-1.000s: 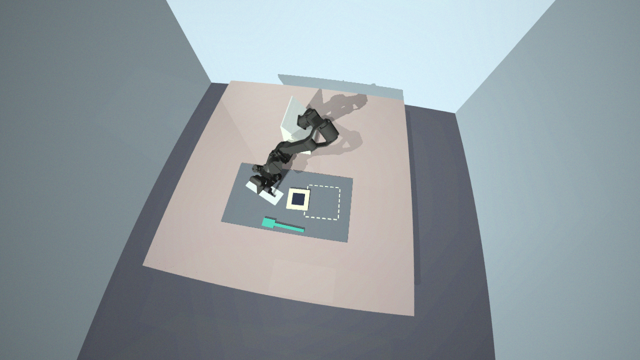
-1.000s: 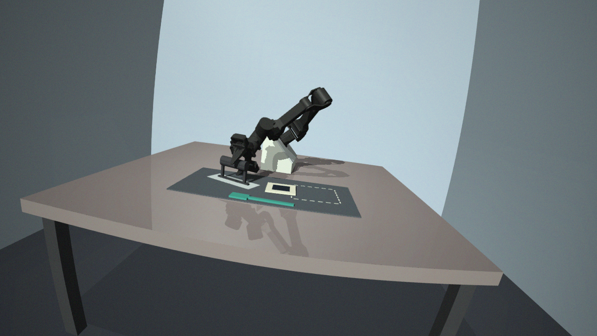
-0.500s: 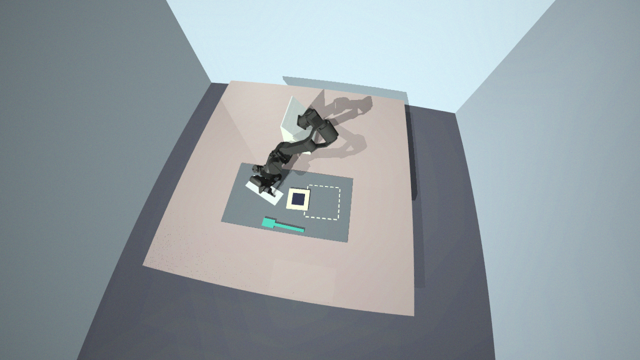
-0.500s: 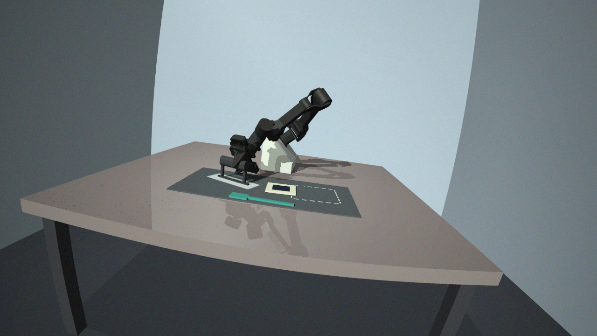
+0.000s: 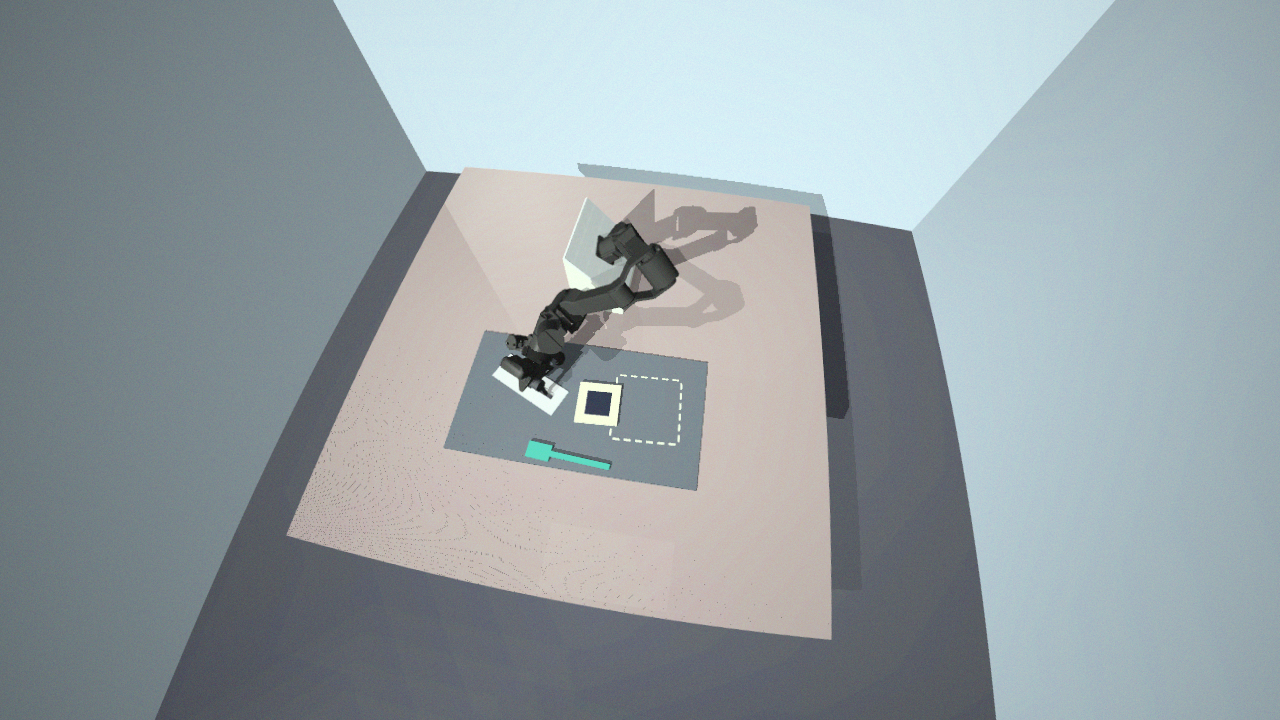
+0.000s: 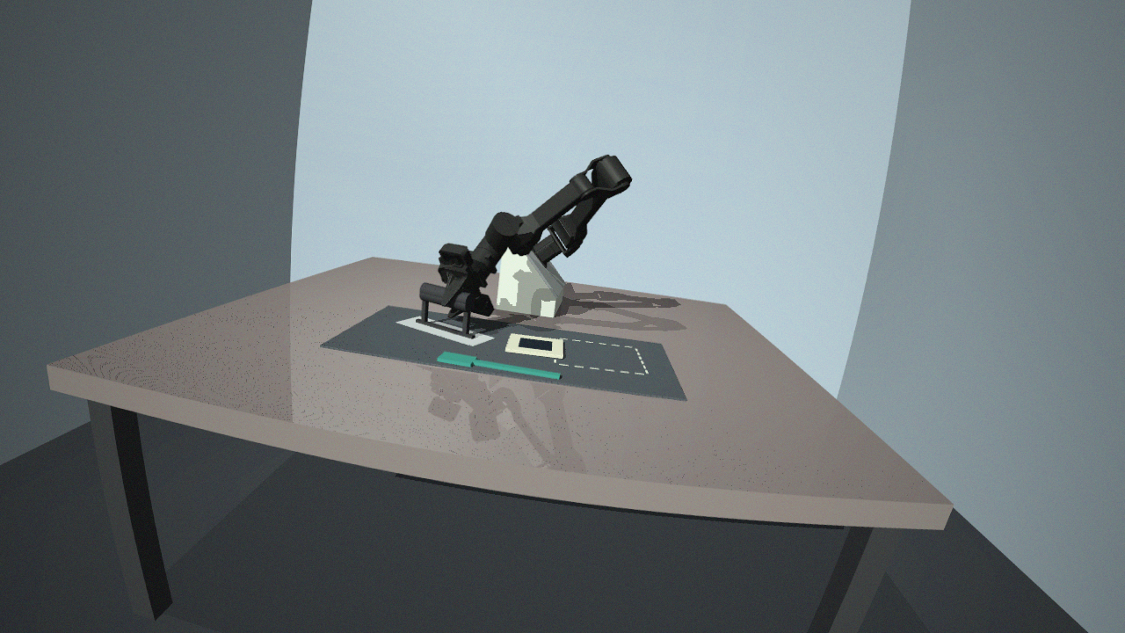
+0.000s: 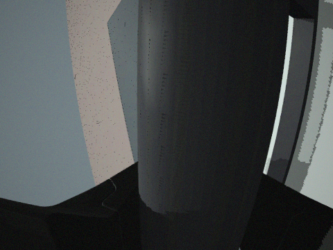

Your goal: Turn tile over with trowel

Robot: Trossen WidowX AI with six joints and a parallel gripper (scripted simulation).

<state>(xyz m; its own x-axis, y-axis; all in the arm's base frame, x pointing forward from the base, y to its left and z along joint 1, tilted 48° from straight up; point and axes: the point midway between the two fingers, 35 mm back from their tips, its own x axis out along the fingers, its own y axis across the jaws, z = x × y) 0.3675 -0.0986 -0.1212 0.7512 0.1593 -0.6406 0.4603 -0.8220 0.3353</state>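
My gripper tip is 20 mm past the grey float, 10 mm to the right of it and 10 mm above it. Round my gripper tip: cream tile 10 mm ahead, 180 mm to the left, 40 mm below; then teal trowel 150 mm ahead, 100 mm to the left, 50 mm below; then mat 10 mm ahead, 130 mm to the left, 70 mm below.
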